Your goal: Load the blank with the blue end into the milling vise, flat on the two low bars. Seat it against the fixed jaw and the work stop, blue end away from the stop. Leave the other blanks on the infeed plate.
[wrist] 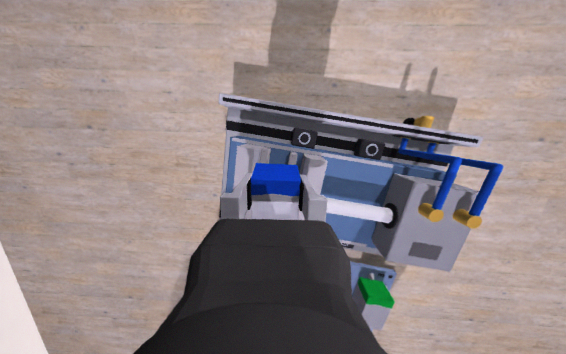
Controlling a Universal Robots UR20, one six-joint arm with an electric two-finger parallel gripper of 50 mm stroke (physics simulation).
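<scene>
My gripper (276, 184) is shut on the blank with the blue end (275, 179). The blue end points toward the top of the view, and the light grey body lies between the fingers. The gripper and blank show over the left part of the milling vise (357, 186), in front of its upright light grey jaws; the right one (314, 171) shows beside the blank. The low bars and the work stop are largely hidden or cannot be told apart, and contact with them cannot be judged. A blank with a green end (376, 292) is on the blue infeed plate (358, 271), partly hidden by the gripper body.
A white rod (357, 209) runs right from the jaws to a grey block (427, 242) with blue pipes (486, 190) and brass fittings (431, 212). A long rail (350, 119) stands behind the vise, with two dark ring-marked clamps (304, 138) (371, 149) in front of it.
</scene>
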